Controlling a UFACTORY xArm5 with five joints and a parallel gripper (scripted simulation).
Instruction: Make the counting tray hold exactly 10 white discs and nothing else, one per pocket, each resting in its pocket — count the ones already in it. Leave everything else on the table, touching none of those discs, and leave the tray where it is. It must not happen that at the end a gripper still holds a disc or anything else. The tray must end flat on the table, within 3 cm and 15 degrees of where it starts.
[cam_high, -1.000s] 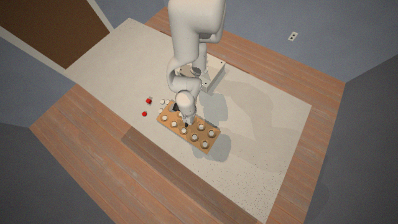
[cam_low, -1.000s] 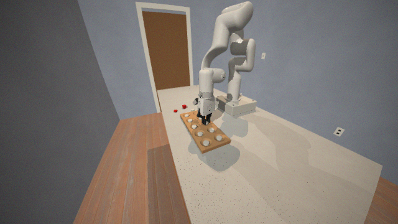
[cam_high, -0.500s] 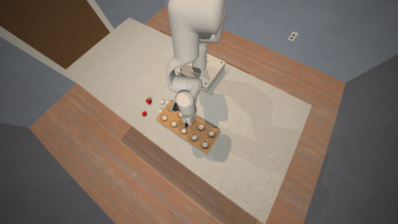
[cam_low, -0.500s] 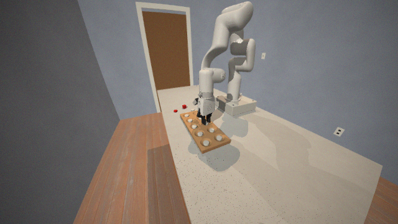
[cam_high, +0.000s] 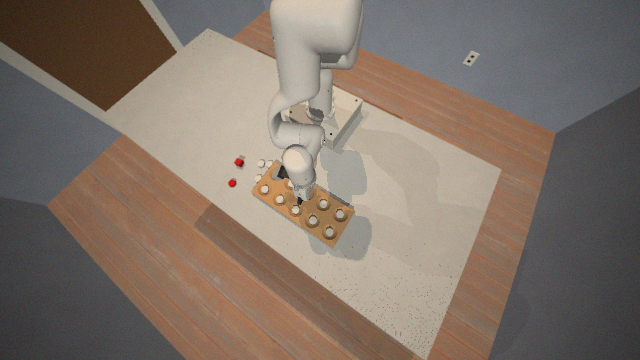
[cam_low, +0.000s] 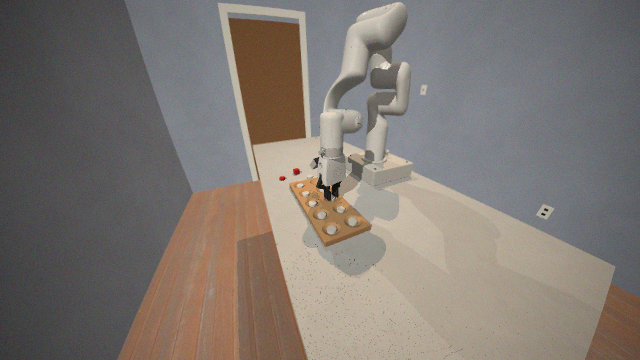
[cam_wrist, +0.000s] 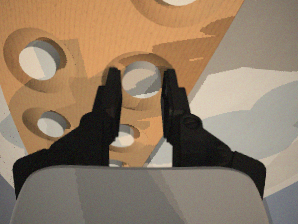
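The wooden counting tray lies 4 cm ahead of my hand, 3 cm below it and 1 cm to the right of it. Also, from my hand: red disc 30 cm to the right, 8 cm ahead, 3 cm below; then red cube 32 cm to the right, 3 cm below.
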